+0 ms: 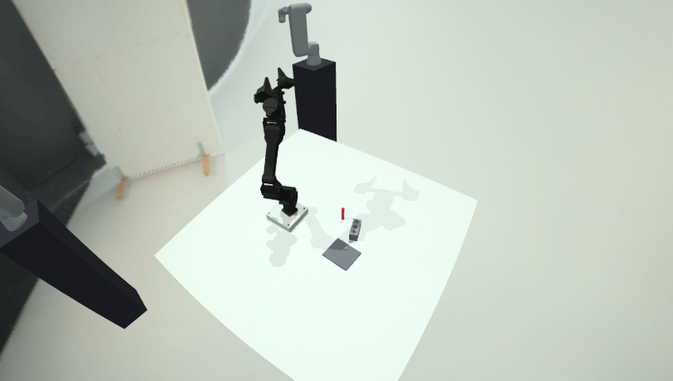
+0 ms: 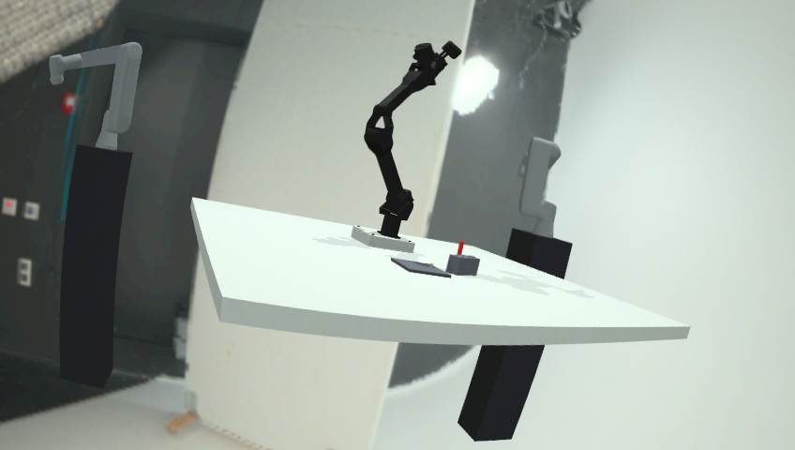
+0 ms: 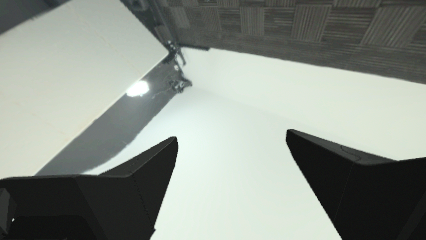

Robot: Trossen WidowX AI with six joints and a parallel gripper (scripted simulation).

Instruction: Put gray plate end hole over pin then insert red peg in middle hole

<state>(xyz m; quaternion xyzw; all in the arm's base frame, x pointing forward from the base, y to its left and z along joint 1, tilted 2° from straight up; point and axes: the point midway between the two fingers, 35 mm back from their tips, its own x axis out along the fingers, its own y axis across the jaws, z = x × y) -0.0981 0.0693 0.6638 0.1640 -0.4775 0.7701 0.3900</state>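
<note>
My gripper tip is 42 cm short of the gray plate, 3 cm to the right of it and 69 cm above it. The rest, counted from my gripper tip: dark square base: 45 cm ahead, 9 cm to the right, 71 cm below; red peg: 32 cm ahead, 6 cm to the left, 68 cm below.
</note>
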